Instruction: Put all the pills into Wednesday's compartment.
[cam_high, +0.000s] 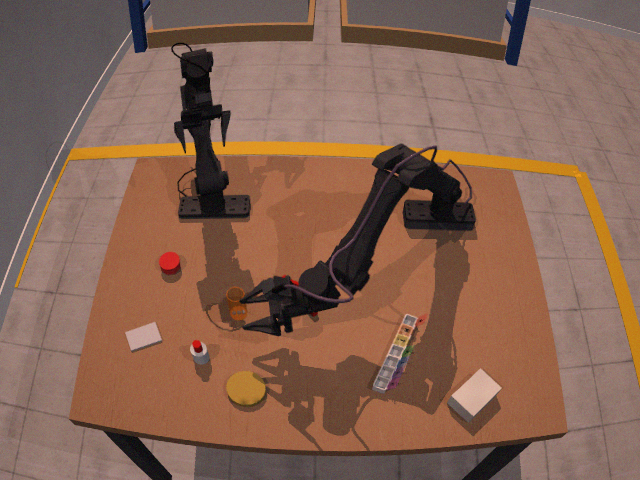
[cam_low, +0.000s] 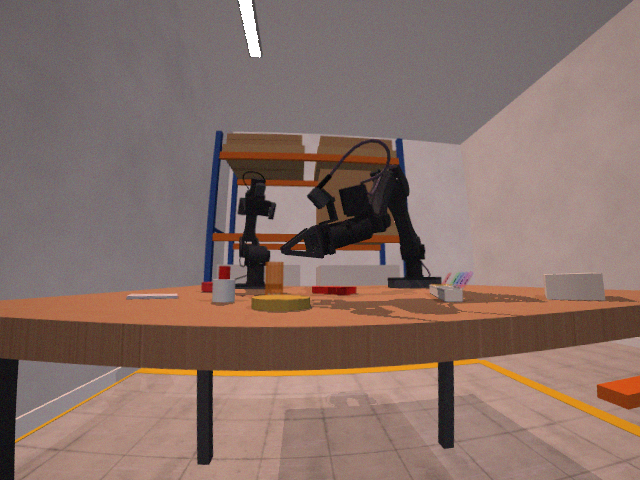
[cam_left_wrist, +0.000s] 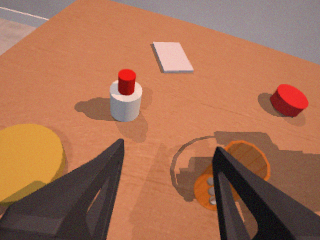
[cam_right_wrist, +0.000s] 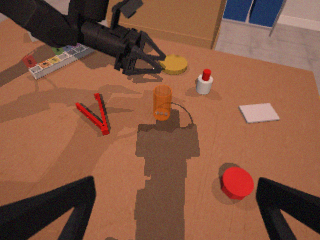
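My left hand is 7 cm past the orange vial, 3 cm to the left of it and 8 cm above it. Also, from my left hand: white card (3 cm ahead, 26 cm to the right, 10 cm below); then yellow disc (14 cm ahead, 1 cm to the left, 9 cm below); then red-capped bottle (7 cm ahead, 11 cm to the right, 7 cm below).
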